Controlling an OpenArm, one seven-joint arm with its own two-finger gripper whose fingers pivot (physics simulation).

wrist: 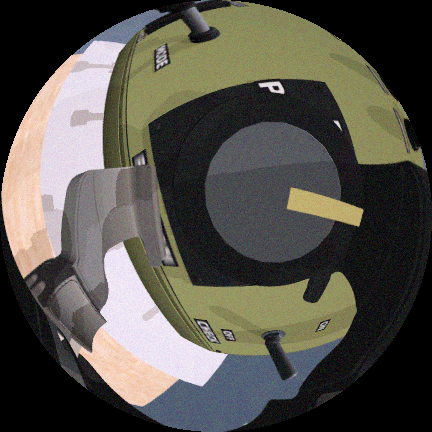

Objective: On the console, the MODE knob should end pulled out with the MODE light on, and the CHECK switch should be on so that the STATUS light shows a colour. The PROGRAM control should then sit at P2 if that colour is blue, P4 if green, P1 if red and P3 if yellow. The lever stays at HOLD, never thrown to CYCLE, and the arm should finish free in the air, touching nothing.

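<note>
My gripper (231,224) is shut on the PROGRAM knob (250,225), its grey finger on the left and its dark finger on the right. The knob's yellow pointer (325,207) points right and slightly down; the label it faces is hidden. A white P (271,88) shows above, its number covered. The MODE knob (197,22) is at the top, its grey shaft showing above a black collar. The CHECK switch (281,356) leans down and slightly towards its ON label (323,326). The STATUS light's colour, the MODE light and the lever cannot be made out.
The green console (230,60) fills most of the view. Its left edge borders a white surface (135,300) and a wooden surface (25,200). The raised MODE knob and CHECK switch stand on either side of the PROGRAM knob. A dark part (412,134) sits at the right edge.
</note>
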